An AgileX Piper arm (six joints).
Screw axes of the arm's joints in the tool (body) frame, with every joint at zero. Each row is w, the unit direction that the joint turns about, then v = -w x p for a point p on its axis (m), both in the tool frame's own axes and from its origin. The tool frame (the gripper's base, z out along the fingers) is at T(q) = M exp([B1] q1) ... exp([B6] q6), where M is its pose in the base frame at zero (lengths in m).
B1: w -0.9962 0 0.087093 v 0 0.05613 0
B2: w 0 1 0 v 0.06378 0 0.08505
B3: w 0 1 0 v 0.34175 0 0.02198
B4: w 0 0 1 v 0 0 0
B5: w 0 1 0 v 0.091 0 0
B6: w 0 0 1 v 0 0 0
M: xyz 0.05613 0 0.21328 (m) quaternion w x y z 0.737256 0 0.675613 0
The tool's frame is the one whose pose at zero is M.
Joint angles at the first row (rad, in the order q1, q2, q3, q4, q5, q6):
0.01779, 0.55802, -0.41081, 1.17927, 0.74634, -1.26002
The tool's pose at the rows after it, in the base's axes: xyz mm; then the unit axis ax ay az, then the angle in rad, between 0 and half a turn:
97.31 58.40 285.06 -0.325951 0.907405 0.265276 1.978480
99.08 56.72 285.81 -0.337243 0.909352 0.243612 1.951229
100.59 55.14 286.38 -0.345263 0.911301 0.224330 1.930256
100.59 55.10 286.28 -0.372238 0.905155 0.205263 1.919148
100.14 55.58 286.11 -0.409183 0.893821 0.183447 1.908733
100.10 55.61 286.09 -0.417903 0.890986 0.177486 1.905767
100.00 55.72 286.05 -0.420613 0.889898 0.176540 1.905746
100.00 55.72 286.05 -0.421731 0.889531 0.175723 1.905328
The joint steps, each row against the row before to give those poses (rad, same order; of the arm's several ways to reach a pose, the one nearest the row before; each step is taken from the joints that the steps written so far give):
0.00005, -0.00001, 0.00001, 0.00377, -0.00874, -0.01900
0.00002, 0.00003, 0.00001, 0.00247, -0.02802, -0.04212
0.00004, -0.00005, -0.00002, -0.00009, -0.02489, -0.03180
0.00002, 0.00003, 0.00000, -0.00184, -0.00002, -0.05483
-0.00001, 0.00002, -0.00001, 0.00001, 0.00750, -0.07292
-0.00027, -0.00002, 0.00002, 0.00012, 0.00086, -0.01825
0.00007, 0.00002, 0.00001, -0.00001, 0.00162, -0.00470
0.00000, 0.00000, 0.00000, 0.00000, 0.00000, -0.00237

